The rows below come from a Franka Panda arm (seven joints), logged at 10 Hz.
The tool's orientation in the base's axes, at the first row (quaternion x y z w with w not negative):
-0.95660 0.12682 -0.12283 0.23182
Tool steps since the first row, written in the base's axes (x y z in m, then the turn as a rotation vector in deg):
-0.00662 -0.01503 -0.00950 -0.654 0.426 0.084
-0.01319 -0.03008 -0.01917 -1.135 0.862 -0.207
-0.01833 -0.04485 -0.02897 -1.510 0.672 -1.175
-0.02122 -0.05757 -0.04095 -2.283 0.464 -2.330
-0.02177 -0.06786 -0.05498 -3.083 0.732 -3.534
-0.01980 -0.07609 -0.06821 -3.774 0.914 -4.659
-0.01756 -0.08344 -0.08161 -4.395 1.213 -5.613
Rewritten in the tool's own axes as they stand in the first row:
-0.00338 0.01867 0.00005 -0.726 -0.285 -0.089
-0.00673 0.03743 0.00025 -1.359 -0.433 0.201
-0.00886 0.05574 0.00110 -1.824 0.260 0.847
-0.00987 0.07291 0.00534 -2.690 1.131 1.530
-0.00977 0.08852 0.01303 -3.733 1.620 2.444
-0.00779 0.10152 0.02163 -4.633 2.126 3.286
-0.00585 0.11379 0.03081 -5.473 2.437 4.049

